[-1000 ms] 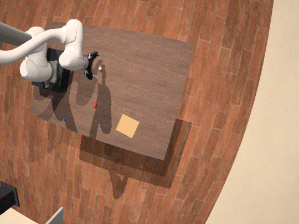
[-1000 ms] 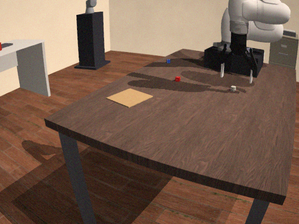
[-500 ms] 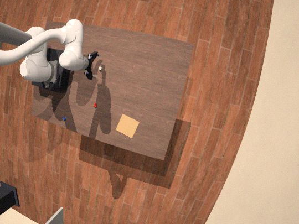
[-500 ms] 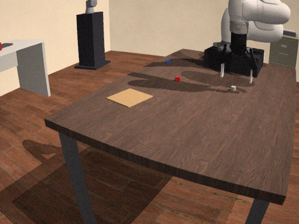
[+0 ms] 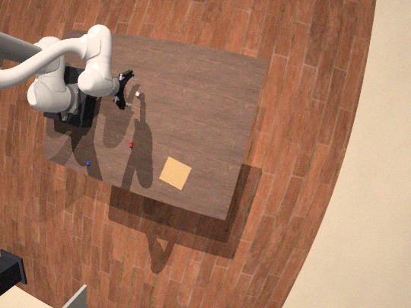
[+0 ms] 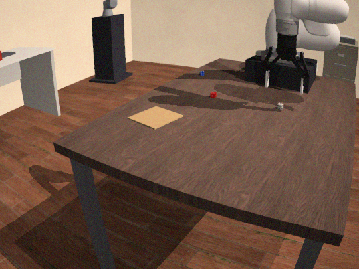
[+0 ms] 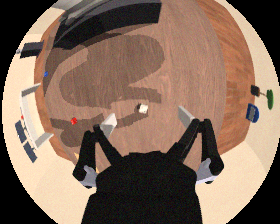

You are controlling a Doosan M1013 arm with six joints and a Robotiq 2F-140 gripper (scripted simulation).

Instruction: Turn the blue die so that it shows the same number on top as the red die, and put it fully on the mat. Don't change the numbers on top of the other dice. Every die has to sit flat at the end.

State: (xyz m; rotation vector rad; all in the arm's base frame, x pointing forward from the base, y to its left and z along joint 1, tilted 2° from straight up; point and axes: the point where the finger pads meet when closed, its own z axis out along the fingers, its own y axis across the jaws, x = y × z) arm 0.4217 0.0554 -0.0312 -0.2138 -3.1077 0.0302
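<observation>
The blue die lies 31 cm behind my hand, 44 cm to the right of it and 8 cm below it. Round my hand: white die 1 cm to the right, 8 cm below; then tan mat 25 cm ahead, 42 cm to the right, 9 cm below; then red die 2 cm behind, 30 cm to the right, 8 cm below.
</observation>
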